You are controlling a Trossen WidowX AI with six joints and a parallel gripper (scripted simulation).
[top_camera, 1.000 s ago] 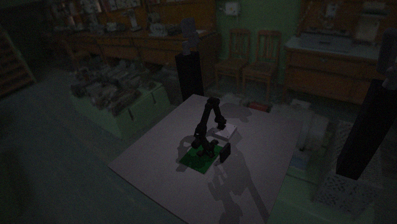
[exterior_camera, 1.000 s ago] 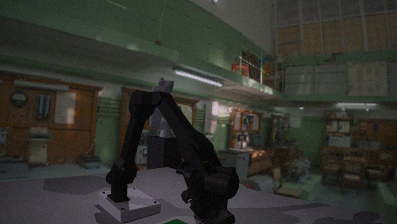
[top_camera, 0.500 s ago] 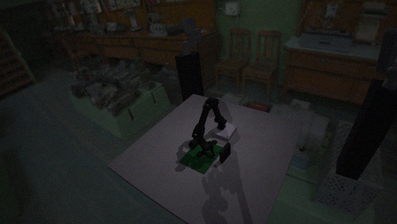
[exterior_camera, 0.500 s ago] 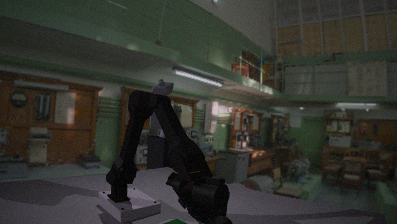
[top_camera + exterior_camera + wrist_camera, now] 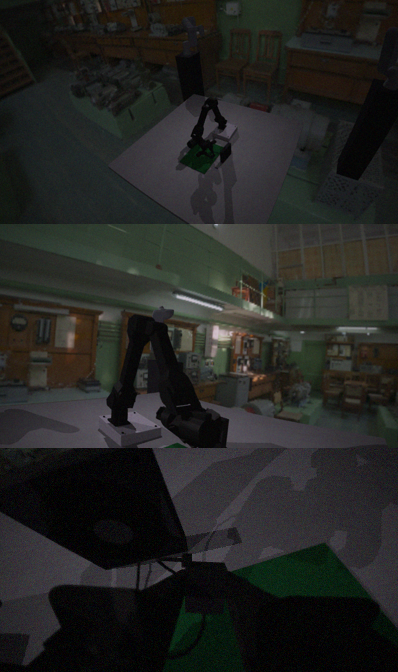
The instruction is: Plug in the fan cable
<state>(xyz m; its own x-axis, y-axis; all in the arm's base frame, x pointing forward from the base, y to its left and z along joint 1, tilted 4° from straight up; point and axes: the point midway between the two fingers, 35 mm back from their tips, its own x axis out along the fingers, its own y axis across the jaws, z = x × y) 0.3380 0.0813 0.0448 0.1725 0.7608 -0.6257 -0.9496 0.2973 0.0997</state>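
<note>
Now: the green board 11 cm to the right of my gripper tip, 5 cm below it and 1 cm behind it. Round my gripper tip: black fan: 7 cm to the left, 7 cm behind, 2 cm above; dark plug: 1 cm to the right.
</note>
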